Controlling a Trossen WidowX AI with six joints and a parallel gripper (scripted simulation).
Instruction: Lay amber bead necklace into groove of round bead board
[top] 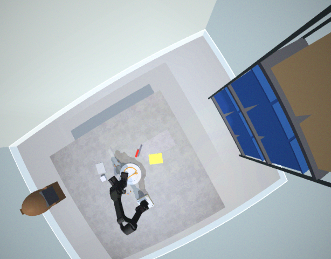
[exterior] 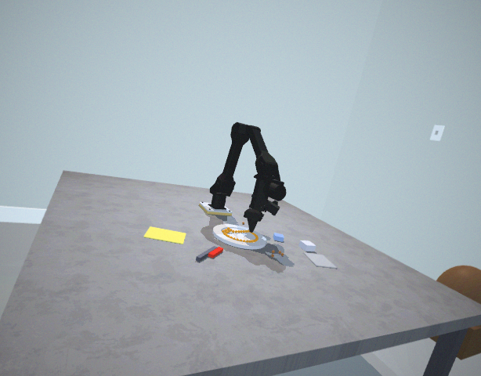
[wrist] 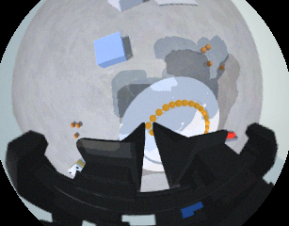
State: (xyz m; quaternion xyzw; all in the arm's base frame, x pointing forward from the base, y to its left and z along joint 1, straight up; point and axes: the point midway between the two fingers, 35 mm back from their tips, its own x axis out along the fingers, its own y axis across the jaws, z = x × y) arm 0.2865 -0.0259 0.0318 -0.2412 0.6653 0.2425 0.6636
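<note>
Right now the round white bead board is 60 mm to the right of my gripper tip, 10 mm below it and 10 mm ahead of it. From my gripper tip the other things lie so: white block (170 mm to the left, 140 mm ahead); blue block (110 mm to the left, 50 mm ahead, 10 mm below); grey sheet (230 mm ahead, 130 mm to the left, 10 mm below).
</note>
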